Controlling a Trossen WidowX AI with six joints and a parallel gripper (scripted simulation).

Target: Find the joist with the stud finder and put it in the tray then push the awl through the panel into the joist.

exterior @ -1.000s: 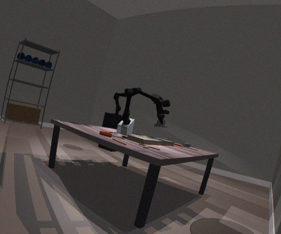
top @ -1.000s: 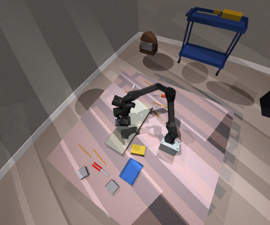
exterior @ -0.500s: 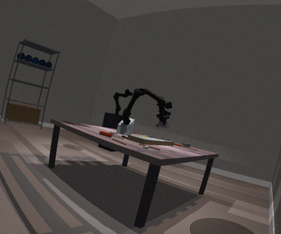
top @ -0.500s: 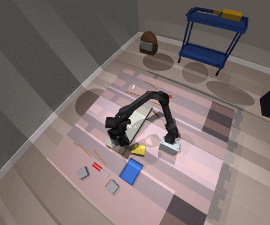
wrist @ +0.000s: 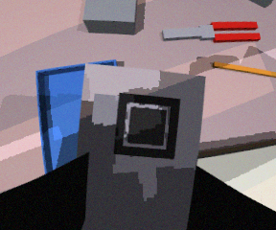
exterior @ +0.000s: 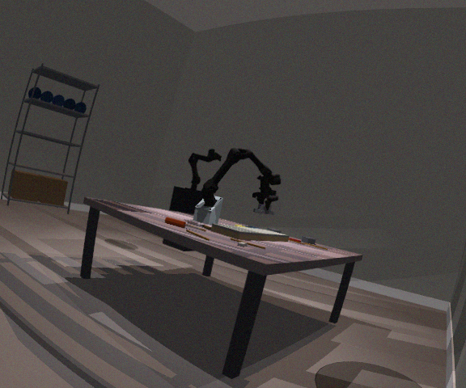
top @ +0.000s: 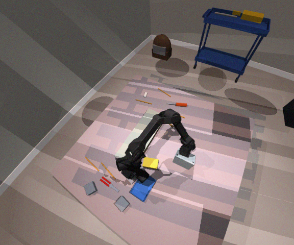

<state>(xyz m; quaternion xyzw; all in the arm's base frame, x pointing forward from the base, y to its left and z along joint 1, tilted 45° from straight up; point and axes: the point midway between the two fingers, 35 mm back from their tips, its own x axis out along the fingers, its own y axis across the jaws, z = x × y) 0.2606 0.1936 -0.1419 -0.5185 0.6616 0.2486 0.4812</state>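
The blue tray is 15 cm below my gripper tip, 7 cm behind it and 4 cm to the left of it. The rest, counted from my gripper tip: yellow block (15 cm below, 13 cm to the right, 5 cm behind); awl (49 cm to the right, 15 cm below, 12 cm behind); stud finder (2 cm above).
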